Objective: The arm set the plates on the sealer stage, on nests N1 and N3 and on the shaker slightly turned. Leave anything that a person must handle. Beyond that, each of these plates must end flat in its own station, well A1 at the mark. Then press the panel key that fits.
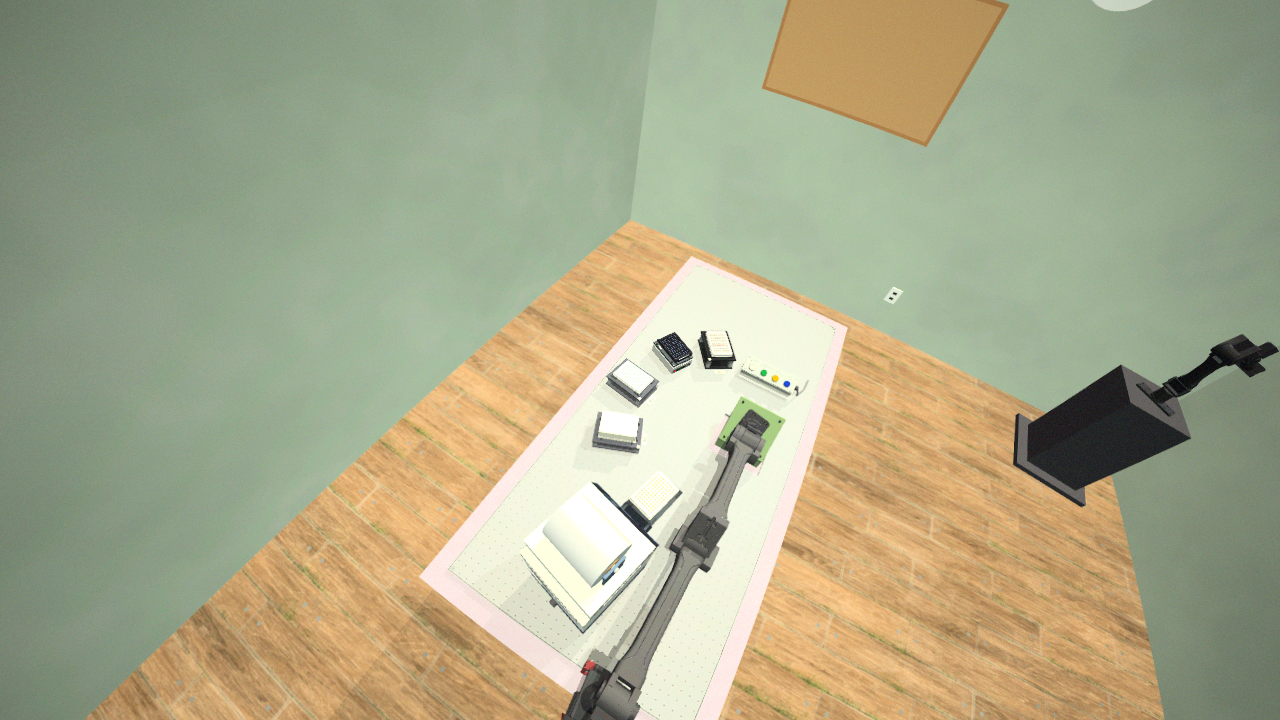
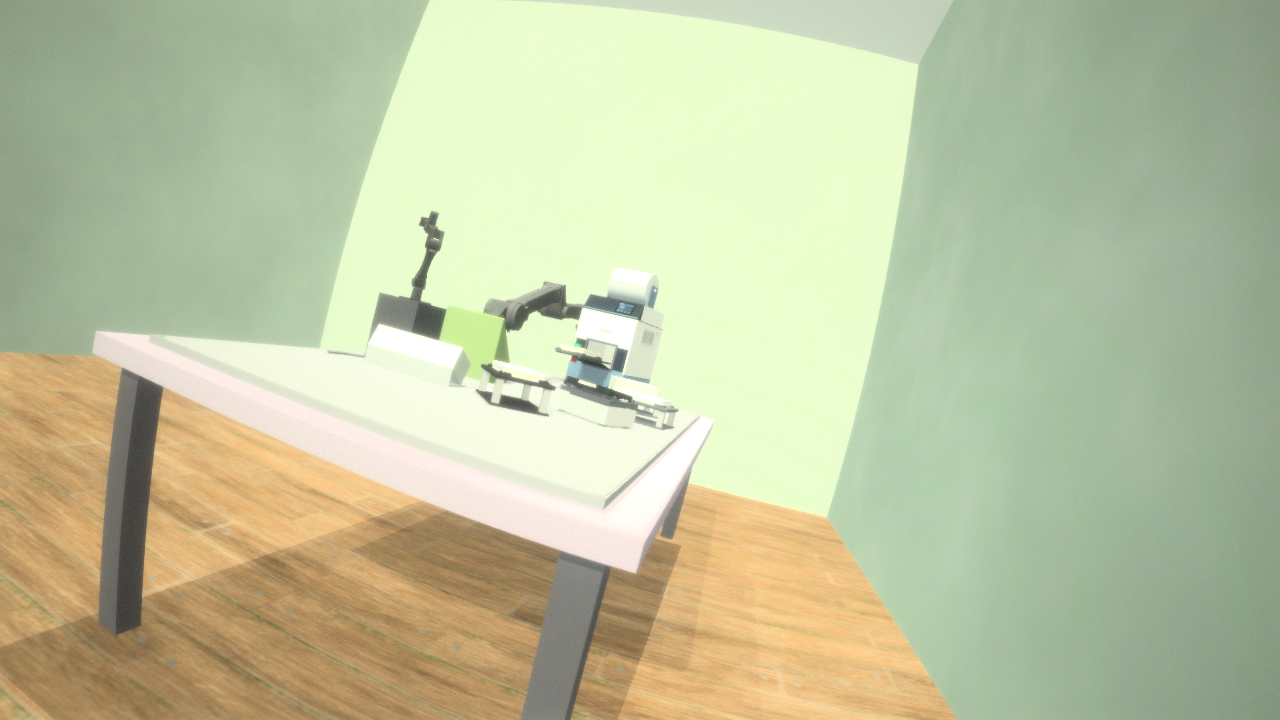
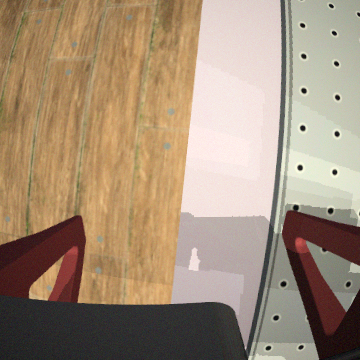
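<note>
A pale plate (image 1: 655, 495) sits on the stage at the front of the white sealer (image 1: 586, 546) (image 2: 617, 326). A white plate (image 1: 619, 424) and another white plate (image 1: 632, 377) sit on grey nests. A dark plate (image 1: 673, 347) sits on a low white-based unit. A cream plate (image 1: 716, 342) sits on a black legged stand. Nest labels, A1 marks and small tilts cannot be read. The key panel (image 1: 773, 377) (image 2: 418, 354) has white, green, yellow and blue keys. My gripper (image 3: 187, 226) is open and empty at the table edge beyond the sealer, away from the plates.
My arm (image 1: 702, 532) (image 2: 537, 298) reaches past the sealer from the green base (image 1: 771, 417) (image 2: 476, 340). The pink table border (image 3: 230, 110) and perforated mat (image 3: 320, 110) lie below the gripper, with wood floor (image 3: 110, 125) beyond. Another arm stands on a black pedestal (image 1: 1083, 438) off the table.
</note>
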